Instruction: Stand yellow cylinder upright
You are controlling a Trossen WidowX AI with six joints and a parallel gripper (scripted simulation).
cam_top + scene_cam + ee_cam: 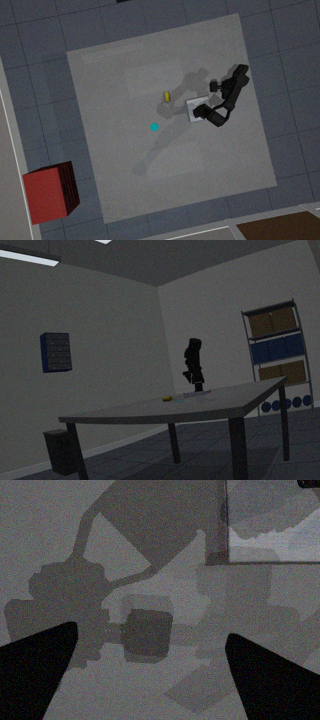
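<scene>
My gripper tip is 35 cm short of the yellow tall cylinder, 9 cm to the left of it and 8 cm above it. The rest, counted from my gripper tip: cyan circle: 52 cm ahead, 9 cm below, 8 cm to the left.
</scene>
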